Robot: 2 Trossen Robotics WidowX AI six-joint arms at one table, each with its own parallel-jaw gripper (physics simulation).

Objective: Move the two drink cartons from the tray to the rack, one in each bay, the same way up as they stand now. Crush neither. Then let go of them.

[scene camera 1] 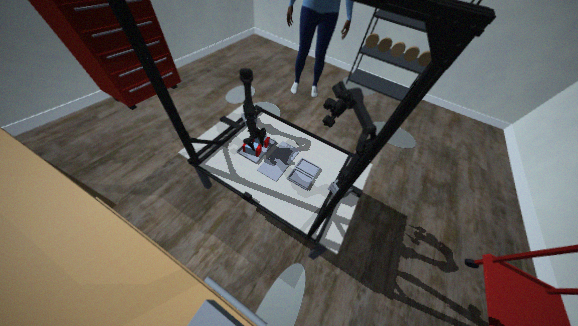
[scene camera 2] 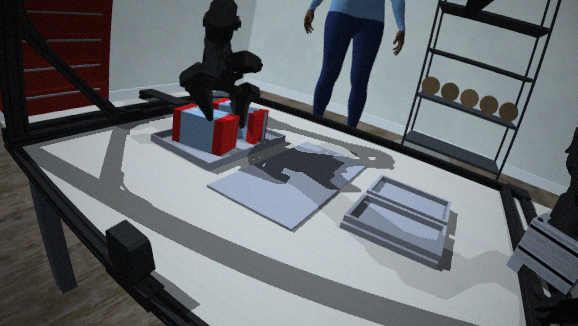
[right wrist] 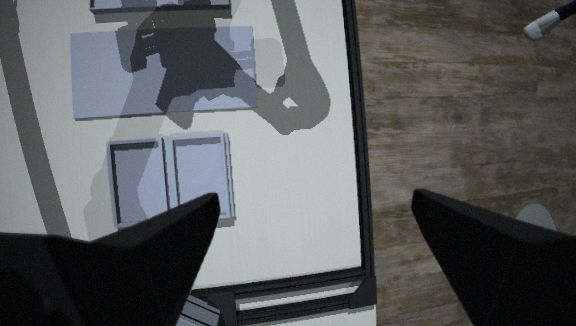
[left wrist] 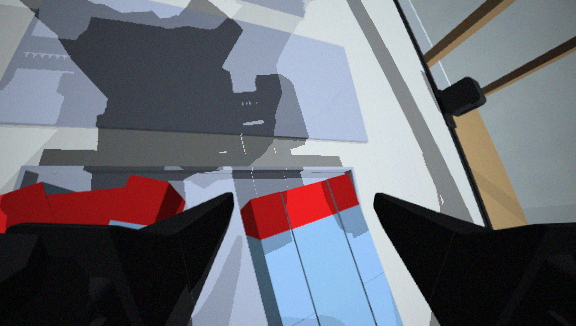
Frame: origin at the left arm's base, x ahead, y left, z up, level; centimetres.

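Seen in the pictures: left gripper, fingertip midpoint: (scene camera 1: 258, 148) (scene camera 2: 227, 124) (left wrist: 304, 199); right gripper, fingertip midpoint: (scene camera 2: 467, 16) (right wrist: 314, 200); right arm's base, link origin: (scene camera 2: 570, 229).
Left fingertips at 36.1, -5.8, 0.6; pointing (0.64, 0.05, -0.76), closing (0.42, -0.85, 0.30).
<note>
Pixels of each thing's top centre, then the offset from my left fingertips to it, as dx, dy, dz. "*": a spot on its surface instead.
- light-blue carton with red ends, top centre: (left wrist: 341, 297) (scene camera 2: 206, 112) (scene camera 1: 252, 145) -4.0, -3.5, +1.2
- shallow tray, surface spot: (left wrist: 325, 170) * +5.4, -2.4, -4.9
- second such carton, top centre: (scene camera 2: 239, 105) (scene camera 1: 260, 136) -9.7, +5.5, +1.4
- grey two-bay rack, top centre: (scene camera 2: 406, 207) (right wrist: 168, 180) (scene camera 1: 304, 171) +27.8, +23.1, -4.2
- small black block, surface spot: (scene camera 2: 130, 250) * +32.5, -19.0, -1.0
A light-blue carton with red ends (scene camera 1: 251, 149) (scene camera 2: 197, 132) (left wrist: 320, 260) lies lengthwise at the near side of the shallow tray (scene camera 2: 185, 154) (left wrist: 325, 170). A second such carton (scene camera 2: 256, 127) (left wrist: 90, 205) is beside it on the tray, partly hidden by a finger. My left gripper (scene camera 2: 226, 122) (left wrist: 304, 199) is open over the near carton, its fingers on either side with gaps showing in the left wrist view. The grey two-bay rack (scene camera 1: 305, 173) (scene camera 2: 390, 244) (right wrist: 169, 175) is empty. My right gripper (scene camera 1: 326, 112) (right wrist: 314, 200) is open and empty, high beyond the rack.
A flat grey-blue plate (scene camera 2: 270, 202) (left wrist: 325, 95) (right wrist: 100, 80) lies between tray and rack, with arm shadows across it. A black frame (right wrist: 357, 125) edges the table. A small black block (scene camera 2: 130, 250) (left wrist: 465, 96) sits on the near frame bar. A person (scene camera 1: 315, 40) stands behind the table.
</note>
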